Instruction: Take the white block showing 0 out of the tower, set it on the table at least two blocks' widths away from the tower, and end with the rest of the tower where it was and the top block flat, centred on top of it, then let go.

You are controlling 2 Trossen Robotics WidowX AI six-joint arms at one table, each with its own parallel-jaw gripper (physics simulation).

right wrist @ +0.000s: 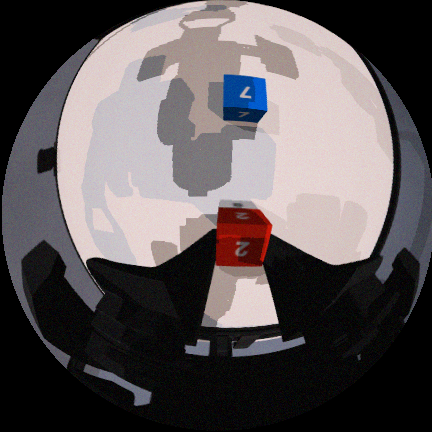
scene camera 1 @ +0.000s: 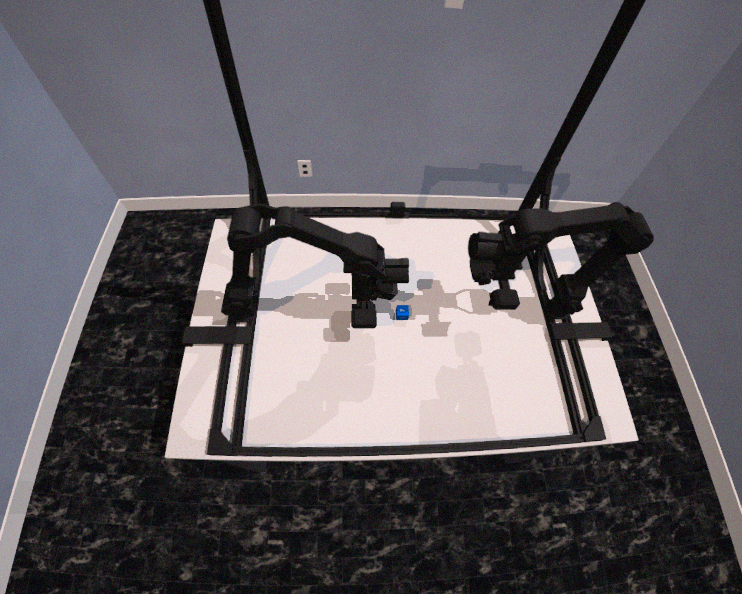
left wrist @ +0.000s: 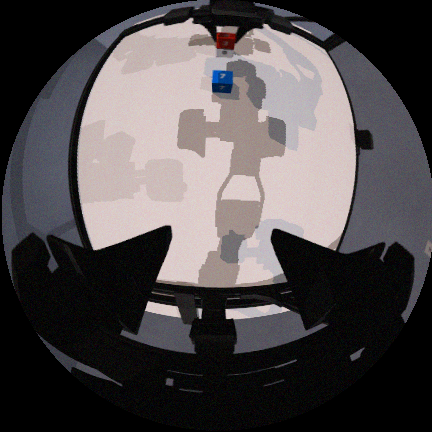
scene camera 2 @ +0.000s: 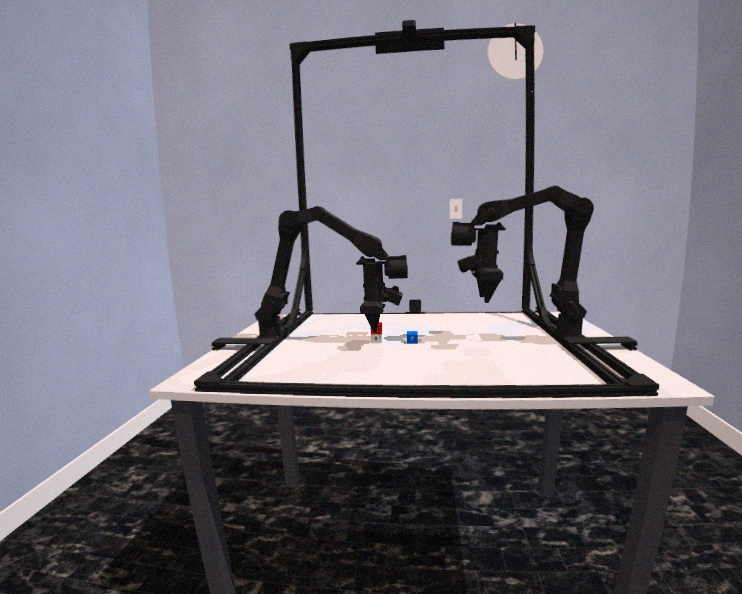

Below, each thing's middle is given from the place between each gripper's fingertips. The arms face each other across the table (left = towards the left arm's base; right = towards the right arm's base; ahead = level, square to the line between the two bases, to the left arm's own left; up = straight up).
Labels:
Now: right hand 10 mm below the red block showing 2 (right wrist: 242, 234).
Now: the red block showing 2 320 mm to the right of my left hand and 80 mm below it.

